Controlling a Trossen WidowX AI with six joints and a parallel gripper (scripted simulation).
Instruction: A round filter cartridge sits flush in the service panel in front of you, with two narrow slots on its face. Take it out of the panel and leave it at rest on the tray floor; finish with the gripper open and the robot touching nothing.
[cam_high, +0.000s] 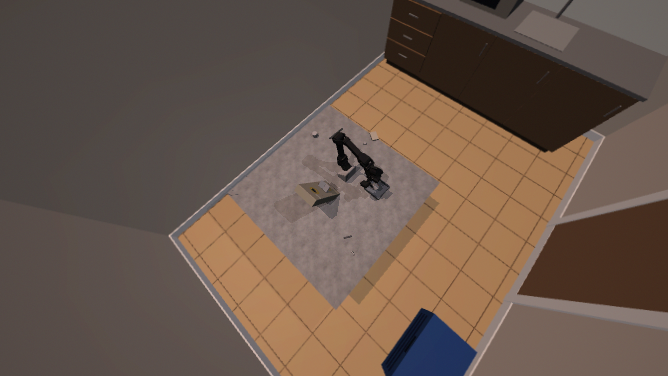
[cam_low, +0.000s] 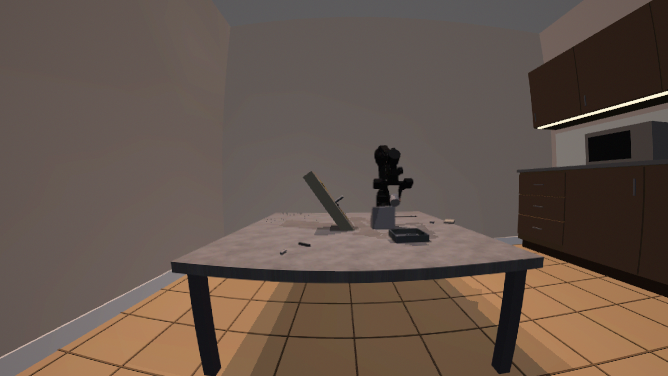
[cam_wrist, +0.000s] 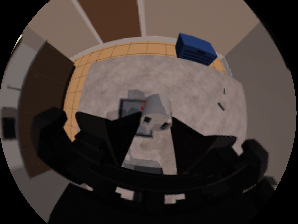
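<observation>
The dark square tray lies 7 cm behind my gripper tip, 1 cm to the right of it and 18 cm below it. From my gripper tip the other things lie so: tan service panel 34 cm ahead, 25 cm to the right, 2 cm below; round filter cartridge right at my gripper tip; small tan block 43 cm behind, 39 cm to the right, 18 cm below.
</observation>
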